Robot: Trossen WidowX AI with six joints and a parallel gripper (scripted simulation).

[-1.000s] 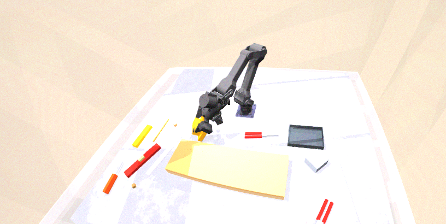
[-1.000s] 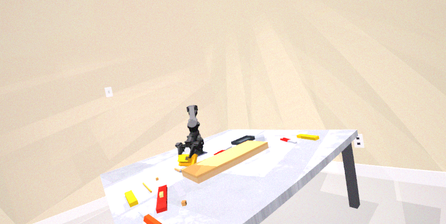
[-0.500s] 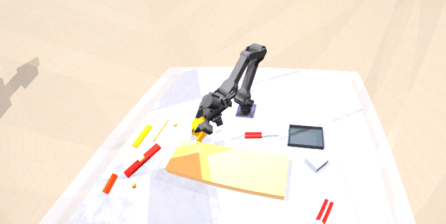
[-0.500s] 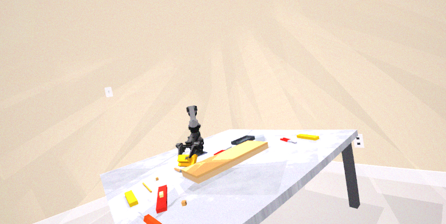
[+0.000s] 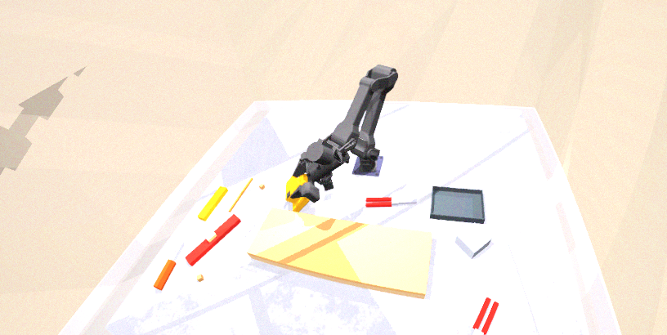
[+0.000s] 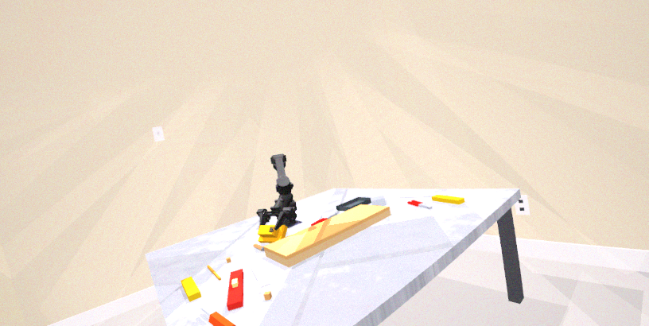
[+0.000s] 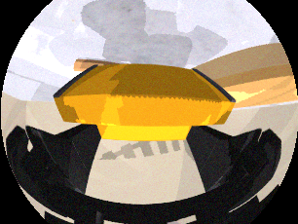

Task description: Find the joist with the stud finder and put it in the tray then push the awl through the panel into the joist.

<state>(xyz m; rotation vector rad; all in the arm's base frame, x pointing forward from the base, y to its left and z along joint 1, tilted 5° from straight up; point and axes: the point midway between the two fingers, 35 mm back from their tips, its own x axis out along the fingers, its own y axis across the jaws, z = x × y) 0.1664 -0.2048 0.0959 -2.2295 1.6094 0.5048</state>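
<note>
Now: gripper tip 7 cm above the awl, 3 cm to the left of it and 2 cm past it. From my gripper tip the other things lie so: square light: 3 cm ahead; stud finder: 1 cm to the left, 1 cm below, 1 cm ahead; thin orange stick: 25 cm to the right, 7 cm below, 2 cm behind.
</note>
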